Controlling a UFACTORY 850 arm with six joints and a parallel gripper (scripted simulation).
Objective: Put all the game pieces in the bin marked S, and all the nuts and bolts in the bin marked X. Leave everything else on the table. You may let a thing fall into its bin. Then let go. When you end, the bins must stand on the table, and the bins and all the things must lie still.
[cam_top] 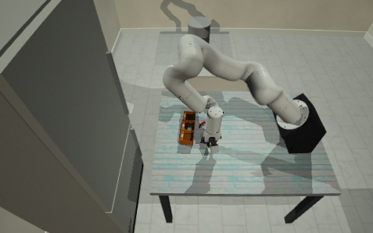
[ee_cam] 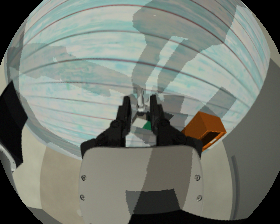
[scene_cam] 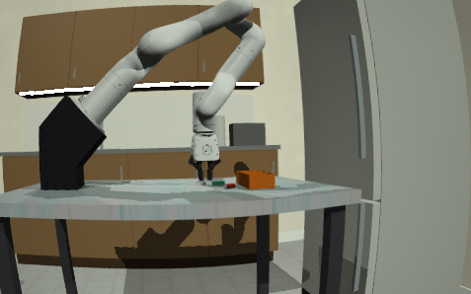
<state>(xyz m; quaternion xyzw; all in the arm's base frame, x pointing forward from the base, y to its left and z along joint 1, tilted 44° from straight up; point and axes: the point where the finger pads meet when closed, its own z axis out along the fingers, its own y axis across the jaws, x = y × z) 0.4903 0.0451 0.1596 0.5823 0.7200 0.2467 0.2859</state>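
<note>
Right now my hand is 1 cm to the left of the bolt and 3 cm above it. From my hand the other things lie so: orange bin 15 cm ahead, 14 cm to the right, 1 cm below; red piece 5 cm ahead, 19 cm to the right, 3 cm below; green piece 2 cm ahead, 5 cm to the right, 3 cm below.
</note>
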